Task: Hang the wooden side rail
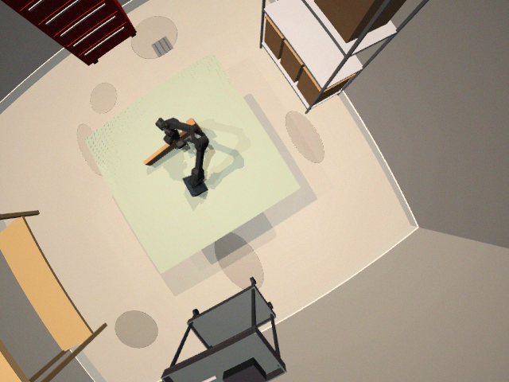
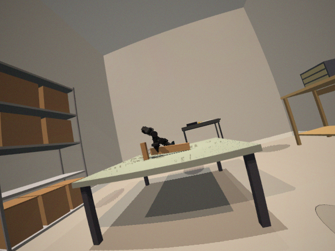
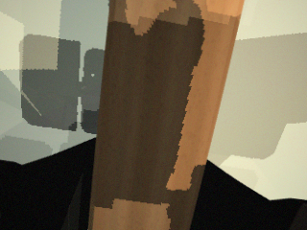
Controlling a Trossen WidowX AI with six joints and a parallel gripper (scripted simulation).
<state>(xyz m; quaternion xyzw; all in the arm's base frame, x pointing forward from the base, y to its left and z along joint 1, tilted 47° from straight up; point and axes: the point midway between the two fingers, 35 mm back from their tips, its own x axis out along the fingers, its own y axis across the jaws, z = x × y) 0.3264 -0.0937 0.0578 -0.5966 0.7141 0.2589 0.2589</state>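
Now: the headboard post 1 cm behind my gripper tip, 14 cm to the right of it and 4 cm above it.
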